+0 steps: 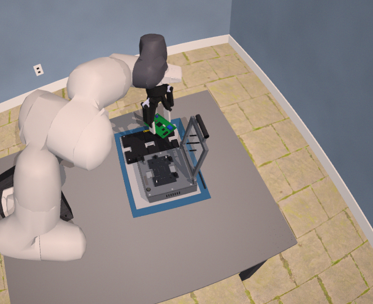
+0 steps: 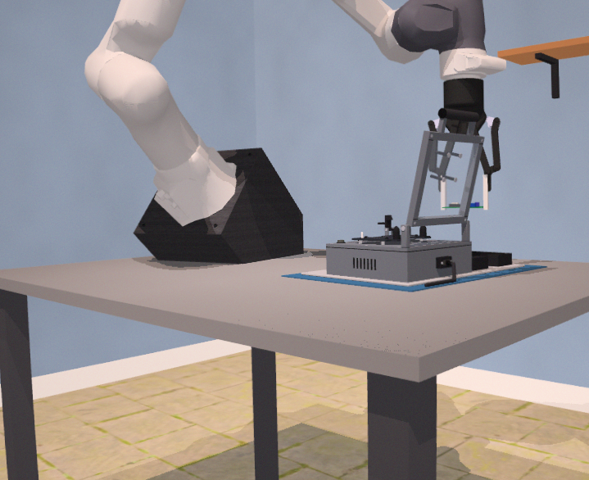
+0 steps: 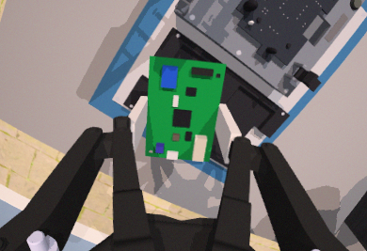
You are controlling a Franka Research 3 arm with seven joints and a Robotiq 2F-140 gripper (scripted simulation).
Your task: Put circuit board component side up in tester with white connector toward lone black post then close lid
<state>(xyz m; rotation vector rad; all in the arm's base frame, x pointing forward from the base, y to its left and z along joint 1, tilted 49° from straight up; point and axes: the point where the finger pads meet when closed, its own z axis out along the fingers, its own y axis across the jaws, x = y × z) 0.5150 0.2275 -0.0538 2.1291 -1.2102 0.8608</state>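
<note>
Now: hand 20 mm above the green circuit board. Round my hand: black nest (50 mm behind, 160 mm to the right, 70 mm below); then tester lid (70 mm ahead, 170 mm to the right, 40 mm above).
</note>
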